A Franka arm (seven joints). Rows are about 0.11 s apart.
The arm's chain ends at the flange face. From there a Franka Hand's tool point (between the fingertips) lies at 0.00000 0.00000 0.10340 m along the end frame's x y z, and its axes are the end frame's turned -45 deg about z.
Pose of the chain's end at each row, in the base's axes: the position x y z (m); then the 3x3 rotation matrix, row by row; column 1 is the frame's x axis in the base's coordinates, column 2 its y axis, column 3 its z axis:
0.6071, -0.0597, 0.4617; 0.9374, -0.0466, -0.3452; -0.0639, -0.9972, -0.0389; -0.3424, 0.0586, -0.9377
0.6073, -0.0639, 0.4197; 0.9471, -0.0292, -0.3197; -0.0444, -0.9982, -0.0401; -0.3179, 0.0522, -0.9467
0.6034, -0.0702, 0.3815; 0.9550, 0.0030, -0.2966; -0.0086, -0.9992, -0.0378; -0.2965, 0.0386, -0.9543
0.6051, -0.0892, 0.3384; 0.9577, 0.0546, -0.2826; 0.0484, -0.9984, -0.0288; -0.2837, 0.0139, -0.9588
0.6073, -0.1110, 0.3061; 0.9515, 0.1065, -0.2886; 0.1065, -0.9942, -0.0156; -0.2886, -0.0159, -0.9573
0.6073, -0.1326, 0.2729; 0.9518, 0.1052, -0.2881; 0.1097, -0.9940, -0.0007; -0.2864, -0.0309, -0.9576
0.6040, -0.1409, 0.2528; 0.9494, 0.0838, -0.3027; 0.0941, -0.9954, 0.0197; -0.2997, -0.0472, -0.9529
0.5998, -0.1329, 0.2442; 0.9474, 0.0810, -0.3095; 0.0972, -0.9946, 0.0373; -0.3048, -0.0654, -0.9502
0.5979, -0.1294, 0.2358; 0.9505, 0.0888, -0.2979; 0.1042, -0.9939, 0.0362; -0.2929, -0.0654, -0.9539
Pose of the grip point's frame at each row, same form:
0.5714, -0.0637, 0.3647; 0.6958, 0.6299, -0.3452; 0.6599, -0.7503, -0.0389; -0.2835, -0.2007, -0.9377
0.5742, -0.0680, 0.3218; 0.6903, 0.6491, -0.3197; 0.6744, -0.7372, -0.0401; -0.2617, -0.1879, -0.9467
0.5727, -0.0741, 0.2828; 0.6732, 0.6774, -0.2966; 0.7005, -0.7126, -0.0378; -0.2370, -0.1824, -0.9543
0.5759, -0.0922, 0.2393; 0.6386, 0.7158, -0.2826; 0.7402, -0.6718, -0.0288; -0.2104, -0.1908, -0.9588
0.5775, -0.1126, 0.2071; 0.5975, 0.7481, -0.2886; 0.7783, -0.6277, -0.0156; -0.1928, -0.2153, -0.9573
0.5775, -0.1327, 0.1739; 0.5986, 0.7474, -0.2881; 0.7804, -0.6253, -0.0007; -0.1807, -0.2244, -0.9576
0.5727, -0.1389, 0.1543; 0.6121, 0.7306, -0.3027; 0.7704, -0.6373, 0.0197; -0.1785, -0.2453, -0.9529
0.5678, -0.1290, 0.1459; 0.6126, 0.7272, -0.3095; 0.7720, -0.6346, 0.0373; -0.1693, -0.2618, -0.9502
0.5671, -0.1257, 0.1372; 0.6093, 0.7349, -0.2979; 0.7765, -0.6291, 0.0362; -0.1609, -0.2534, -0.9539

